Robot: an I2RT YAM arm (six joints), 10 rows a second.
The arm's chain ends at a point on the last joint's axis. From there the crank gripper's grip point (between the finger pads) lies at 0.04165 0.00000 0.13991 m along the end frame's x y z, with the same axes.
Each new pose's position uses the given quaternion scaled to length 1; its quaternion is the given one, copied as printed.
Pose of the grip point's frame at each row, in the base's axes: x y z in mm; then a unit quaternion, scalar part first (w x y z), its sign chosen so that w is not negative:
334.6 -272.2 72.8 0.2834 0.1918 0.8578 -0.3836
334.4 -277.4 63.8 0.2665 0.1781 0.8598 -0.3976
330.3 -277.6 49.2 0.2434 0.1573 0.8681 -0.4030
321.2 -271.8 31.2 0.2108 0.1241 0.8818 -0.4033
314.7 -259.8 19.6 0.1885 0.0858 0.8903 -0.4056
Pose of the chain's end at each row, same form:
319.1 -169.6 175.4 0.2834 0.1918 0.8578 -0.3836
323.2 -172.4 164.6 0.2665 0.1781 0.8598 -0.3976
323.6 -172.2 150.0 0.2434 0.1573 0.8681 -0.4030
319.9 -167.0 132.8 0.2108 0.1241 0.8818 -0.4033
315.6 -154.2 120.4 0.1885 0.0858 0.8903 -0.4056

